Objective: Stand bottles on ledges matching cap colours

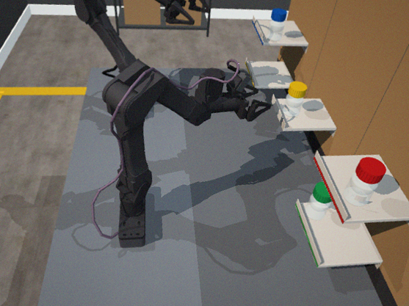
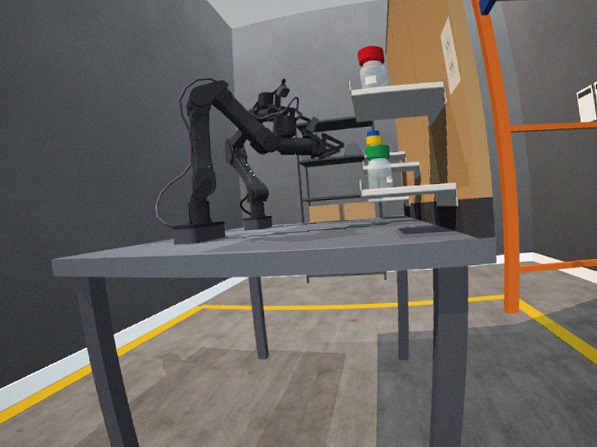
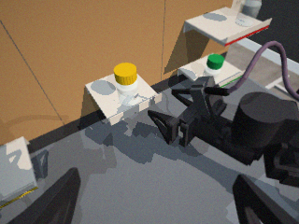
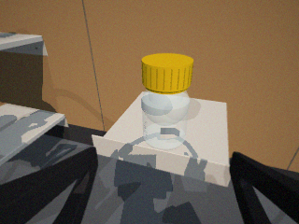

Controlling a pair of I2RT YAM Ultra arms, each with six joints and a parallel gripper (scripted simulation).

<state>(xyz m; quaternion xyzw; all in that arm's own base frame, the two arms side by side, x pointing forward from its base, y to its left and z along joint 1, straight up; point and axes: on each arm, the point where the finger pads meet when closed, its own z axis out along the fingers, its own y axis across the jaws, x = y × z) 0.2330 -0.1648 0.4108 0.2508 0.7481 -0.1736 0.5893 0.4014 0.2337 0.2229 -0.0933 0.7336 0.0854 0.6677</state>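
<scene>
Now: left hand 30 cm short of the yellow-capped bottle, 14 cm to the left of it and 22 cm above it. Round my left hand: blue-capped bottle 32 cm ahead, 19 cm to the left, 12 cm below; then green-capped bottle 29 cm ahead, 48 cm to the right, 32 cm below; then brown wall 45 cm ahead, 16 cm to the right, 1 cm below.
</scene>
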